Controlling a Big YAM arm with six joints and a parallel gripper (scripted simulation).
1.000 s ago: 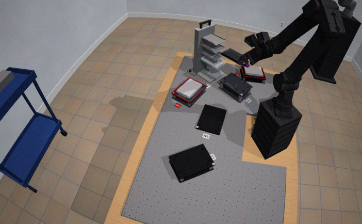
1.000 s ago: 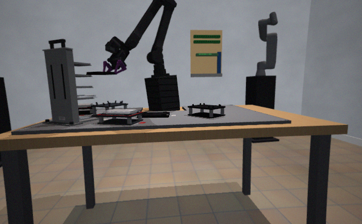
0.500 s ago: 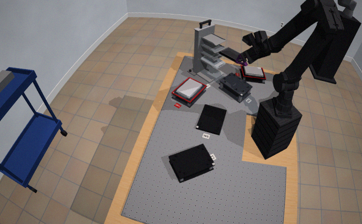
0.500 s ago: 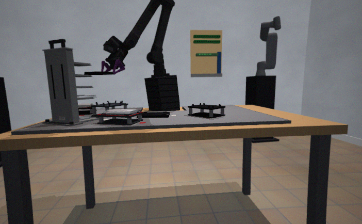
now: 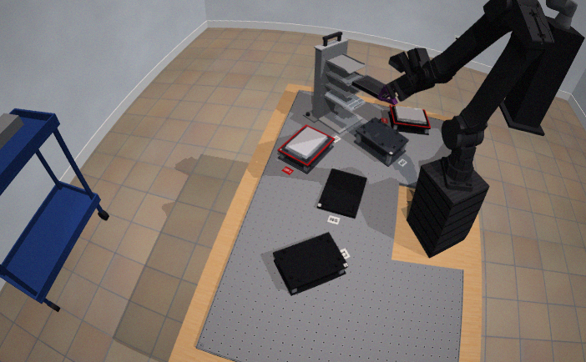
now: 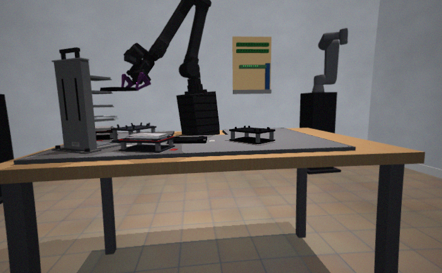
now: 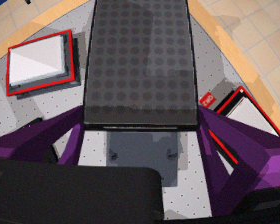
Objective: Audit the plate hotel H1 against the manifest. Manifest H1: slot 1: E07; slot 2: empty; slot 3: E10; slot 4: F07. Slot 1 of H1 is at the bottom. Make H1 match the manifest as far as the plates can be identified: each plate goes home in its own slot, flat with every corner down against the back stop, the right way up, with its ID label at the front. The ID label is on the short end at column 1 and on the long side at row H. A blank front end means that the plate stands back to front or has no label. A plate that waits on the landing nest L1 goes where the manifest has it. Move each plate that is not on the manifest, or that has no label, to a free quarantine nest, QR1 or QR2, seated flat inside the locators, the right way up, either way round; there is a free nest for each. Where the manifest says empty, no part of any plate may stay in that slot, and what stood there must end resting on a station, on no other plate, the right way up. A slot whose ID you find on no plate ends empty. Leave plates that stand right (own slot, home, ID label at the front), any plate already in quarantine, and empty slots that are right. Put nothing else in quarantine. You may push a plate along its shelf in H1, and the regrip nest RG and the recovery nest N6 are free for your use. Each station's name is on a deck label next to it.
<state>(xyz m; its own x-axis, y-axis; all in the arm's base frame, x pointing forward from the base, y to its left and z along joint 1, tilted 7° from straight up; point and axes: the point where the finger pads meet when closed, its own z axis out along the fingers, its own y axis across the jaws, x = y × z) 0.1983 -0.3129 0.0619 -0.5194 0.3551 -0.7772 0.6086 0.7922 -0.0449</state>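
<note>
Now: hand 4 cm short of the dark plate, 3 cm to the left of it and 1 cm above it. From my hand the other things lie so: RG label: 24 cm below, 10 cm behind, 7 cm to the left; then grey plate hotel H1: 20 cm ahead, 16 cm to the right, 8 cm below; then regrip nest: 18 cm below, 1 cm to the left, 1 cm behind.
</note>
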